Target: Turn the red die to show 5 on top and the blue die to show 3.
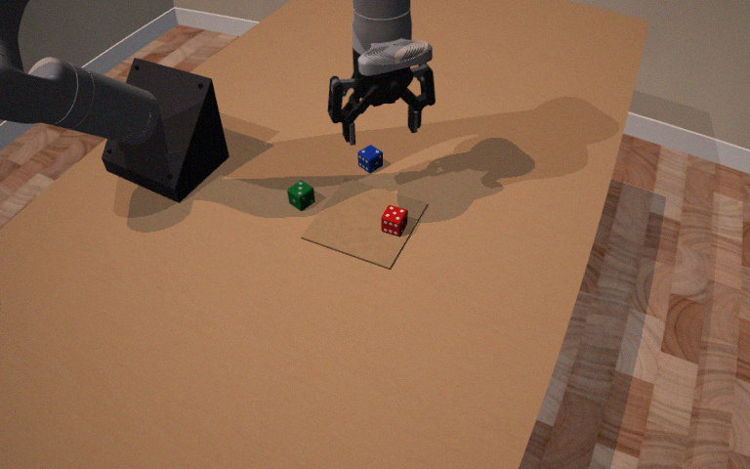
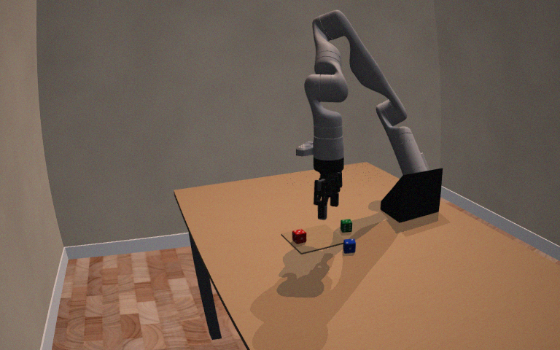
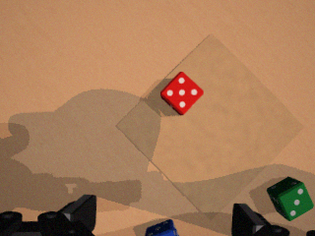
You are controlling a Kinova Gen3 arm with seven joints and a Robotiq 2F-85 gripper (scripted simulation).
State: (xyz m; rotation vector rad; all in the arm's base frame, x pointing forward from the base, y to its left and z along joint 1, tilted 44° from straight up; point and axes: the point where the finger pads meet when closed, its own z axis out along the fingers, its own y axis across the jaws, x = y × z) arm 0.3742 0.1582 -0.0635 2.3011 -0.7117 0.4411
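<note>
The blue die lies 50 mm behind my hand, 40 mm to the left of it and 100 mm below it. The rest, counted from my hand: thin tan mat: 20 mm ahead, 70 mm to the right, 110 mm below; red die: 60 mm ahead, 60 mm to the right, 90 mm below; green die: 90 mm behind, 90 mm to the right, 100 mm below.
</note>
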